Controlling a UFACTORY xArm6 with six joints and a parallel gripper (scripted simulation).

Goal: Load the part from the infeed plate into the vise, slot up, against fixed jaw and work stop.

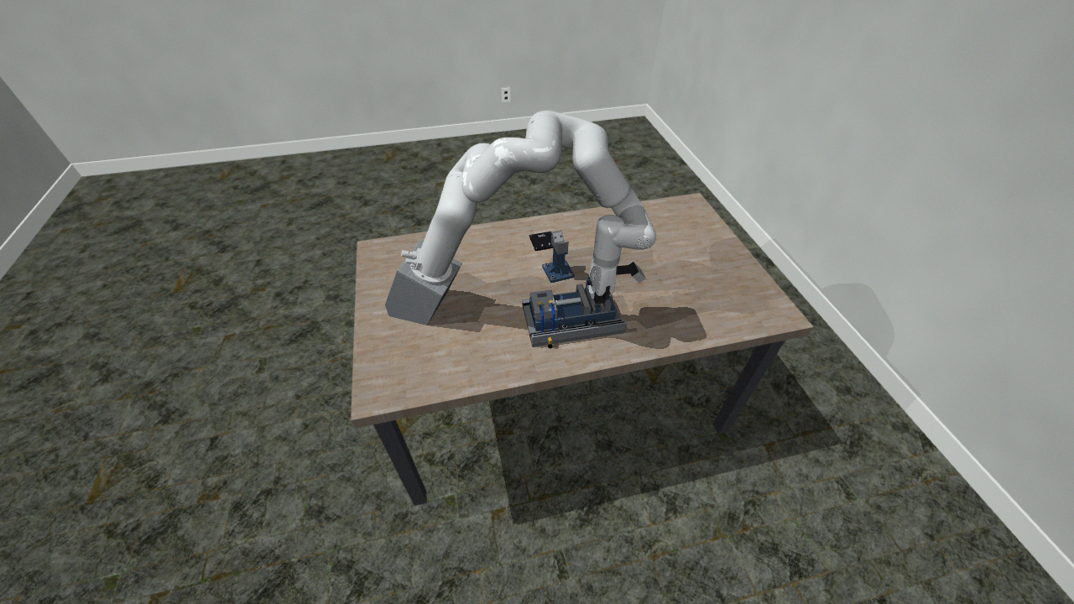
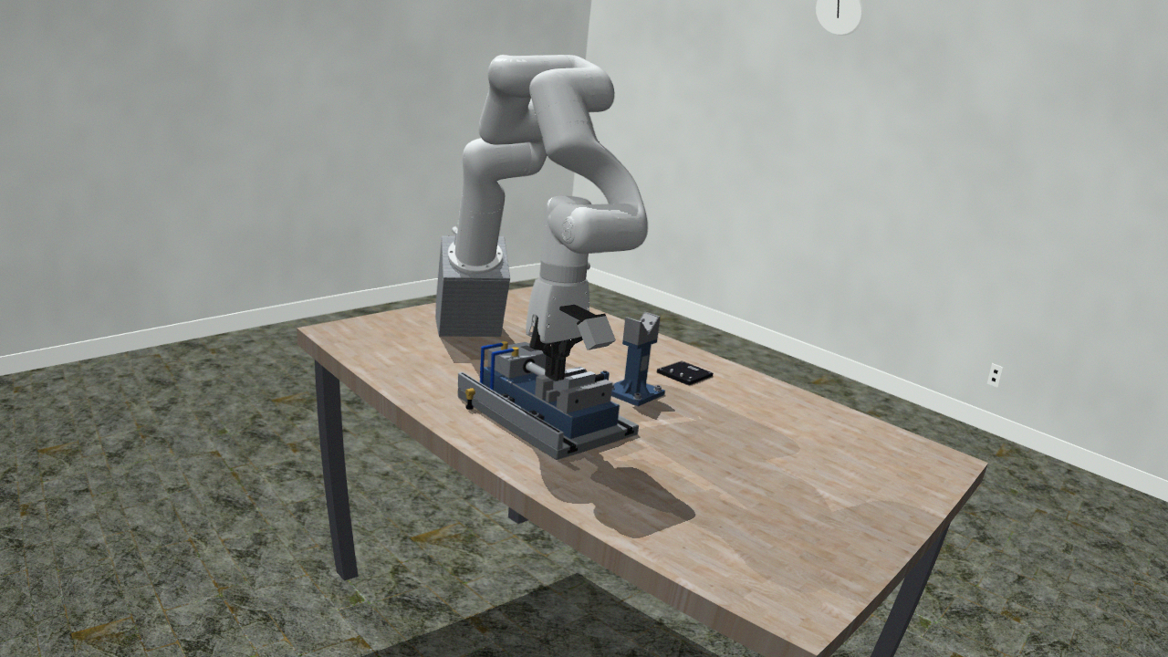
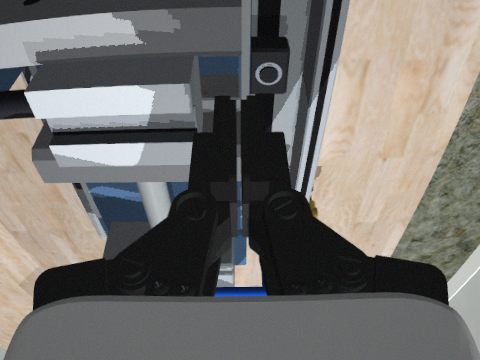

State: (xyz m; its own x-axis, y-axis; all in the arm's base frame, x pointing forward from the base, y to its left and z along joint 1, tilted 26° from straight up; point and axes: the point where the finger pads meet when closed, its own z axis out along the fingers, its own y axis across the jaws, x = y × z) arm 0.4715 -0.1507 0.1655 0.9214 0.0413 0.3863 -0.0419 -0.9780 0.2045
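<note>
My hand is 5 cm to the right of the grey block and 3 cm above it. Round my hand: dark work stop rod (10 cm to the left, 4 cm below); fixed jaw (5 cm to the left, 5 cm below, 3 cm ahead); moving jaw (5 cm to the left, 5 cm below, 3 cm behind).
</note>
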